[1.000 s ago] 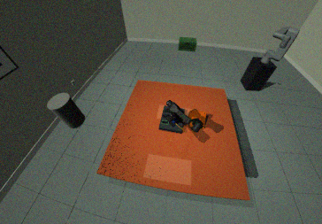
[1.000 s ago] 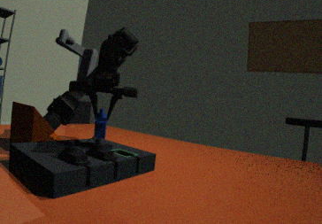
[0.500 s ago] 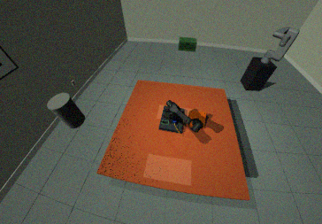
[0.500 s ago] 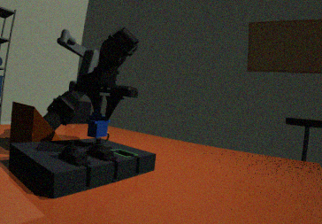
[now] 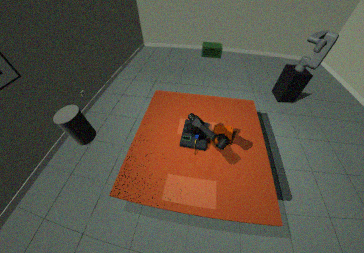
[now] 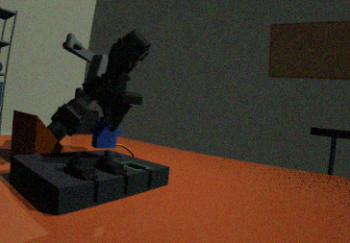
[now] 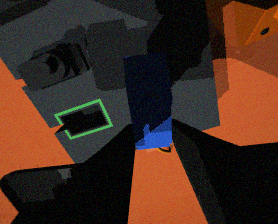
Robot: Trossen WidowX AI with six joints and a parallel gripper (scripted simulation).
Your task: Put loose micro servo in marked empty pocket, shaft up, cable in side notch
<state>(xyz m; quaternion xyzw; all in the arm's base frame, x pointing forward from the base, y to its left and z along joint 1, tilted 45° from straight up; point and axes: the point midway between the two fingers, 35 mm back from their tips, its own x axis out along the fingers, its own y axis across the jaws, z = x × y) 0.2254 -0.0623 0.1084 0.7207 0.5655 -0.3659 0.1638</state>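
The dark deck lies 10 cm below my gripper tip, 7 cm to the right of it and 2 cm behind it.
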